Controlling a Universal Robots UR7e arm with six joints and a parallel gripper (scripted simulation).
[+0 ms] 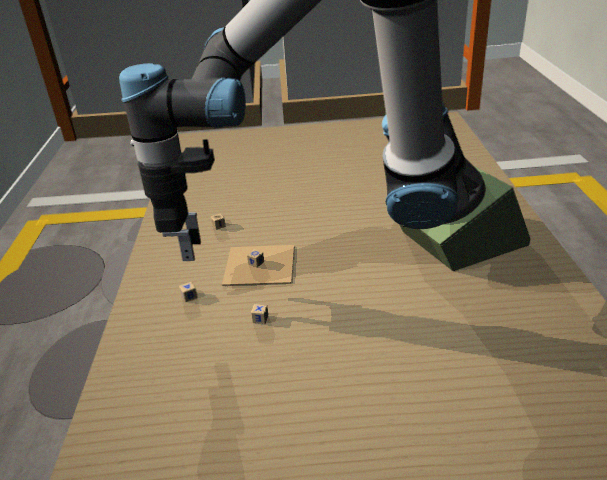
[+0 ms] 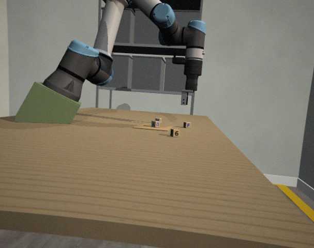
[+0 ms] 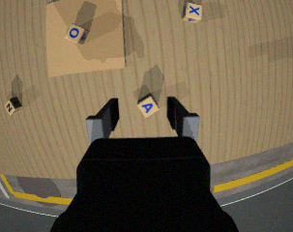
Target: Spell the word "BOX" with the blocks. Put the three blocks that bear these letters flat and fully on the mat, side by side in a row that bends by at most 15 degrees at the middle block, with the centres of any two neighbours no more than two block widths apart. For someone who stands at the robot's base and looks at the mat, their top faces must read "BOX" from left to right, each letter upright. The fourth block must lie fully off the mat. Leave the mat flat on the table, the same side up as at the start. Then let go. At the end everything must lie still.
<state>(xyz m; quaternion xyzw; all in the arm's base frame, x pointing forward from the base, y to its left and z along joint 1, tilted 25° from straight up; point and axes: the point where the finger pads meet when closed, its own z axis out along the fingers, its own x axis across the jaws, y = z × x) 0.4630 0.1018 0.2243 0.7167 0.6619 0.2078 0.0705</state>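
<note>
Now: hand 2 cm short of the B block, 1 cm to the right of it and 11 cm above it. Also, from my hand: X block: 13 cm behind, 9 cm to the left, 11 cm below; O block: 10 cm behind, 10 cm to the right, 10 cm below; mat: 11 cm behind, 9 cm to the right, 12 cm below.
</note>
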